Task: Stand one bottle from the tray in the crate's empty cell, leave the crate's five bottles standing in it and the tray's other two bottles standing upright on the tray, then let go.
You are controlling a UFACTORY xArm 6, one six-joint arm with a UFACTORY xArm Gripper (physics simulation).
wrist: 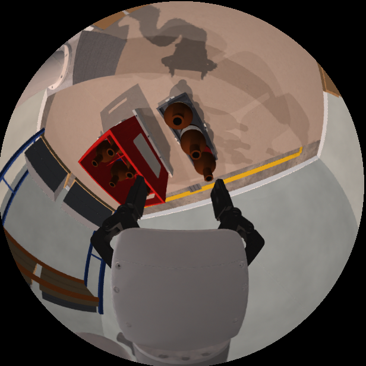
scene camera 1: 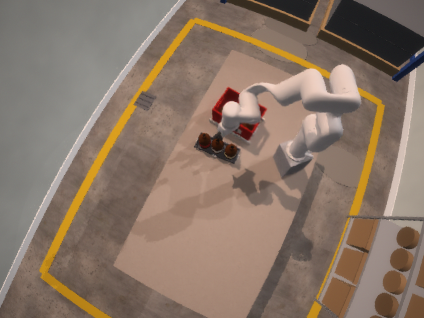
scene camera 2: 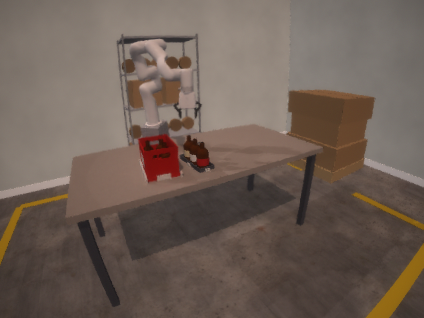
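Pixels of known places: gripper, between the fingertips: (scene camera 1: 227, 133) (scene camera 2: 188, 118); arm's base, origin of its link: (scene camera 1: 296, 151) (scene camera 2: 153, 123).
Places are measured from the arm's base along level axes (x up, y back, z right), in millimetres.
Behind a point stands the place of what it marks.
The red crate (scene camera 1: 216, 106) @[y -530, x -24, z 68 mm] (scene camera 2: 162, 169) @[y -530, x -137, z 132 mm] (wrist: 158, 188) stands upright on the table. Some brown bottles (wrist: 104, 152) show inside it; the arm in scene camera 1 and the crate walls hide the others and the empty cell. Beside the crate, the dark tray (scene camera 1: 210, 152) @[y -461, x -169, z -171 mm] (scene camera 2: 202, 168) @[y -572, x -172, z -93 mm] (wrist: 161, 108) holds three upright brown bottles in a row: an end bottle (scene camera 1: 231, 150) @[y -343, x -63, z -135 mm] (wrist: 178, 114), a middle bottle (scene camera 1: 217, 145) @[y -430, x -73, z -138 mm] (wrist: 193, 141) and a red-labelled bottle (scene camera 1: 204, 140) @[y -512, x -73, z -141 mm] (scene camera 2: 202, 155) @[y -553, x -101, z -107 mm] (wrist: 205, 163). My gripper (scene camera 2: 188, 116) @[y -392, x 90, z -105 mm] (wrist: 179, 185) is open and empty, high above the crate and tray area.
The crate and tray stand close together on the table (scene camera 1: 200, 235) @[y -304, x -196, z -661 mm] (scene camera 2: 240, 145) @[y -320, x -195, z -565 mm], with a narrow gap between them. The arm's base (scene camera 1: 294, 159) @[y 0, x 15, z -58 mm] is at the table's far side in scene camera 2. A shelf rack (scene camera 2: 119, 75) stands behind it, and cardboard boxes (scene camera 2: 327, 120) are stacked beyond the table.
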